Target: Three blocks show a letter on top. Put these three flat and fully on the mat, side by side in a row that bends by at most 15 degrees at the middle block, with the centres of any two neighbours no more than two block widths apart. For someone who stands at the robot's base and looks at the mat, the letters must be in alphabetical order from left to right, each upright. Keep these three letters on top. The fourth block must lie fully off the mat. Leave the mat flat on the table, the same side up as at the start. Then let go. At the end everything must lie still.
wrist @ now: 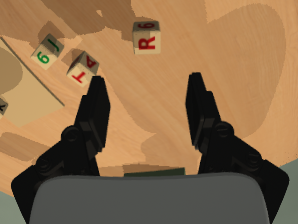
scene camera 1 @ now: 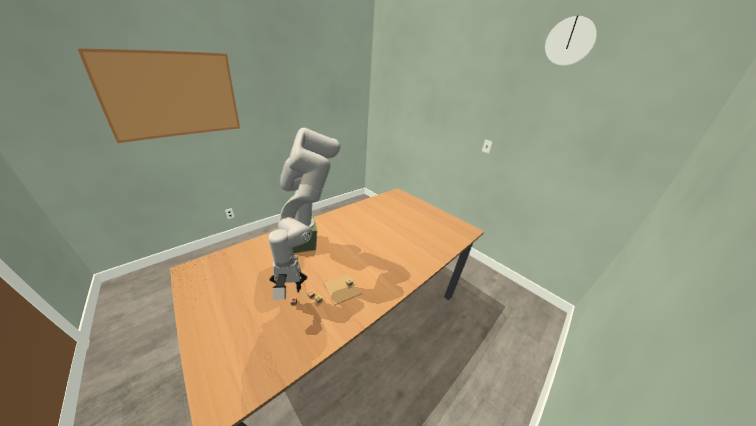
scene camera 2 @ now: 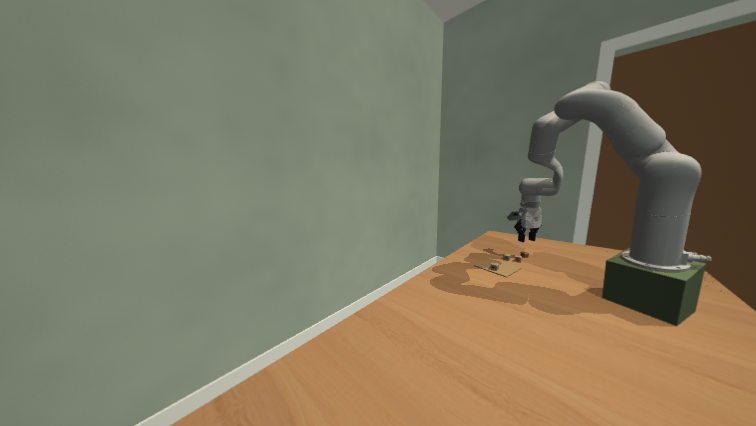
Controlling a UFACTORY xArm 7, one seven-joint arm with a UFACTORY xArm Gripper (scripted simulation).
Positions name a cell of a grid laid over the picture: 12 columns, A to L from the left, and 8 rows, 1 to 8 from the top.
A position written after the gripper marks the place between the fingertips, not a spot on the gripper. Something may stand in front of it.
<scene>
In view: the gripper (scene camera 1: E6).
The gripper also shows in the wrist view (wrist: F4) and in scene camera 2 (scene camera 2: I5).
</scene>
